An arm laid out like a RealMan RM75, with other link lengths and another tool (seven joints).
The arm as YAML. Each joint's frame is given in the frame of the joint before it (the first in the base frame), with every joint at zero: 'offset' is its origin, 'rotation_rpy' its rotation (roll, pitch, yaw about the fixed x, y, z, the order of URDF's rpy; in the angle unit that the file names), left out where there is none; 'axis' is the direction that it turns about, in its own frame. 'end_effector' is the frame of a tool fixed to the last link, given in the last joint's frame.
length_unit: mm
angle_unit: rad
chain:
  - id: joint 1
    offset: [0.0, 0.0, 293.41]
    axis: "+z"
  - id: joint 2
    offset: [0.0, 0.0, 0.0]
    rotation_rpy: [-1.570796, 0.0, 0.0]
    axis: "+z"
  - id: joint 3
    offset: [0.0, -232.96, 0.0]
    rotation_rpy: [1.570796, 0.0, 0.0]
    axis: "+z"
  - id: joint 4
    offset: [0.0, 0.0, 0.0]
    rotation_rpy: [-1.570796, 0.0, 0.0]
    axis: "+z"
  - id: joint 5
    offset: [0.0, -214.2, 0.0]
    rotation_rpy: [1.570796, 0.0, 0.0]
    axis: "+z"
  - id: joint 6
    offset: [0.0, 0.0, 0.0]
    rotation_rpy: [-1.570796, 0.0, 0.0]
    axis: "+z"
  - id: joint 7
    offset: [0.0, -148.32, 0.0]
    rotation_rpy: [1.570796, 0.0, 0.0]
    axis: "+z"
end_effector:
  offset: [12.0, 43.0, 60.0]
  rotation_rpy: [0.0, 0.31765, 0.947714]
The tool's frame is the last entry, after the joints.
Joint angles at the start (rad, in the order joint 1, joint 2, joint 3, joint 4, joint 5, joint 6, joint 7):
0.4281 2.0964 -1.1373 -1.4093 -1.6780 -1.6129 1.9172
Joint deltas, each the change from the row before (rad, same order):
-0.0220 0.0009 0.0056 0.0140 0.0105 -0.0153 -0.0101
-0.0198 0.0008 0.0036 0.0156 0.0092 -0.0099 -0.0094
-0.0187 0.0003 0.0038 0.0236 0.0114 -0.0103 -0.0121
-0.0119 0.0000 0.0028 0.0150 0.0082 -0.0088 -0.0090
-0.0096 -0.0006 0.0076 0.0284 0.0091 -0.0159 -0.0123
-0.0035 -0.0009 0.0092 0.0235 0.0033 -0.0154 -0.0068
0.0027 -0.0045 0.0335 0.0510 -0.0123 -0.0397 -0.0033
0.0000 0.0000 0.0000 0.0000 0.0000 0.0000 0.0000
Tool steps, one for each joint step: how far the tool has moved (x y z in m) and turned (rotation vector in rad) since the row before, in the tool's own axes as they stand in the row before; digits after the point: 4 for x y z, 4 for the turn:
0.0069 -0.0039 -0.0025 -0.0145 -0.0012 0.0192
0.0058 -0.0040 -0.0019 -0.0132 -0.0037 0.0197
0.0059 -0.0046 -0.0018 -0.0175 -0.0039 0.0223
0.0041 -0.0026 -0.0013 -0.0121 -0.0014 0.0121
0.0052 -0.0036 -0.0018 -0.0191 0.0012 0.0181
0.0037 -0.0027 -0.0017 -0.0140 0.0031 0.0154
0.0070 -0.0065 -0.0055 -0.0190 0.0100 0.0418
0.0000 0.0000 0.0000 0.0000 0.0000 0.0000

